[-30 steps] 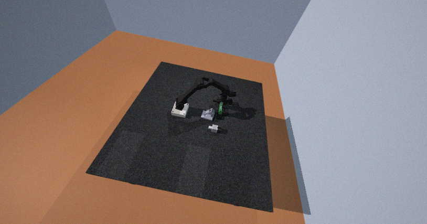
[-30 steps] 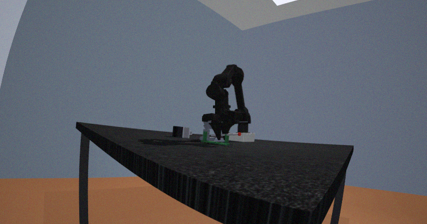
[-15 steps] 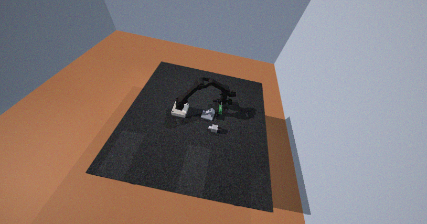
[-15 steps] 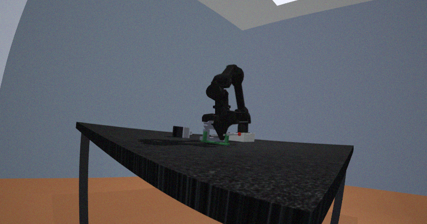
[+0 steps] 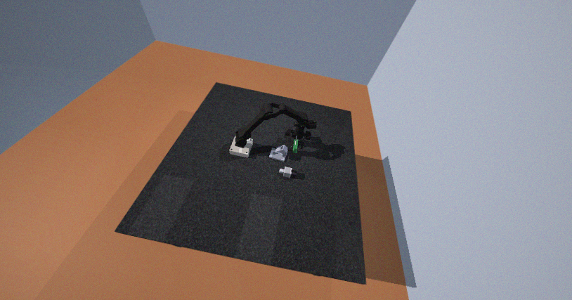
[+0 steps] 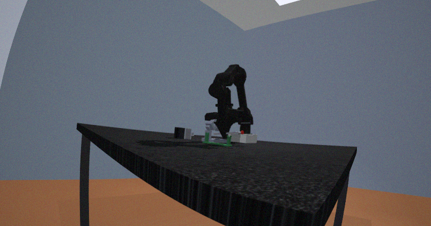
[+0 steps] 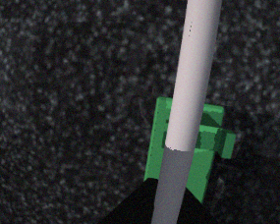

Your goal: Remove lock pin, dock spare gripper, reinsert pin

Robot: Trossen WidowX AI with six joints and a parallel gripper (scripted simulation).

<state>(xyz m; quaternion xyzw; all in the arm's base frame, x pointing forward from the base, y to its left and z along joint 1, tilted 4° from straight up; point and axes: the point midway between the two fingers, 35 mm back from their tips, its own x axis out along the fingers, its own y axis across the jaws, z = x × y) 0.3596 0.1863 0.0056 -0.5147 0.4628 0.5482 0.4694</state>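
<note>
The green cradle is 3 cm to the right of my gripper tip, 1 cm below it and 1 cm ahead of it. Also, from my gripper tip: spare gripper 29 cm to the right, 1 cm ahead; then grey mount 16 cm to the right, 7 cm behind, 3 cm above.
</note>
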